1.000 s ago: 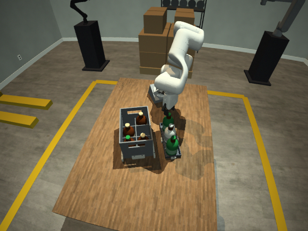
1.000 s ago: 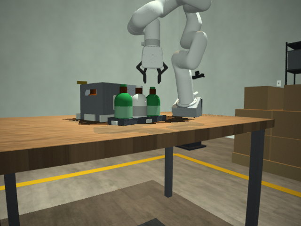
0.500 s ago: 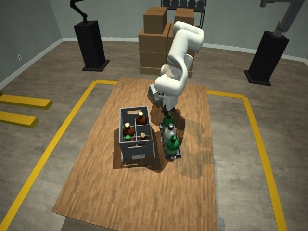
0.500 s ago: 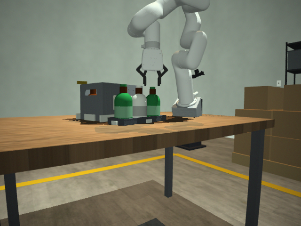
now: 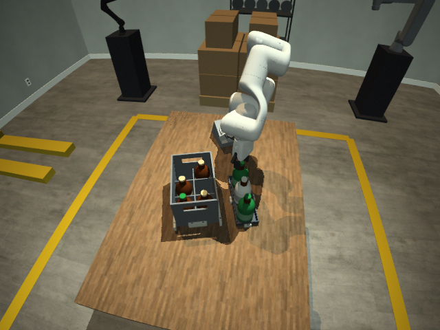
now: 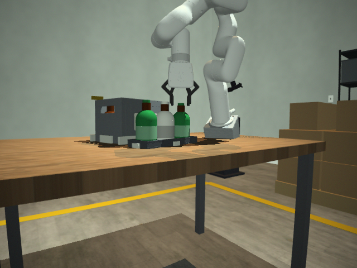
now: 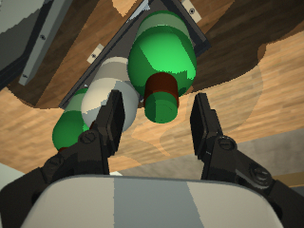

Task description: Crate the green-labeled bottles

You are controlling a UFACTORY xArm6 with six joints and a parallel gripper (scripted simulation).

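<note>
Now: the white-labeled bottle 90 mm ahead of my hand, 20 mm to the left of it and 80 mm below it. Also, from my hand: tray: 80 mm ahead, 20 mm to the left, 150 mm below; grey crate: 120 mm ahead, 190 mm to the right, 80 mm below.
</note>
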